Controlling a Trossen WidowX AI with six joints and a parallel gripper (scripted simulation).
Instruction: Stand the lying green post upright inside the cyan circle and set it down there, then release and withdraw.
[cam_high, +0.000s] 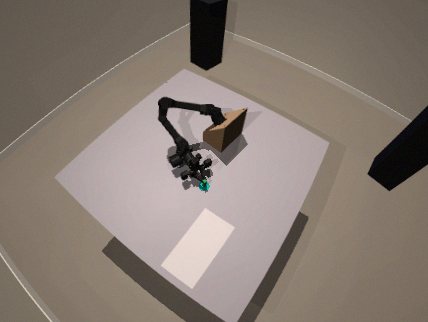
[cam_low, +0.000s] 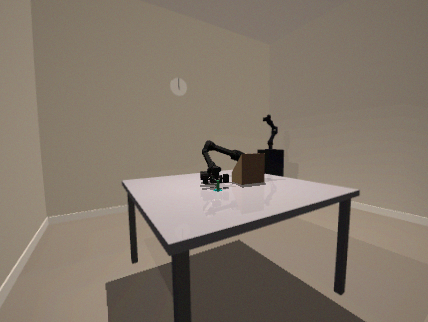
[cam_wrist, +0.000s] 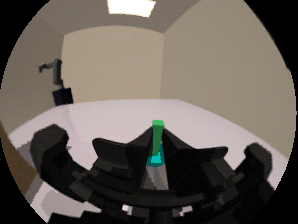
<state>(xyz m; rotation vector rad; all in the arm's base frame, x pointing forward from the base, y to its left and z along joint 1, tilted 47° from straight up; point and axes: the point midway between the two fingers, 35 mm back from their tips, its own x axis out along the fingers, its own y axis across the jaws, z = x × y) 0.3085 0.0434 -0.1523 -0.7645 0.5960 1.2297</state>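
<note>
Right now the green post is 20 mm below my gripper tip. From my gripper tip the other things lie so: cyan circle (50 mm below).
</note>
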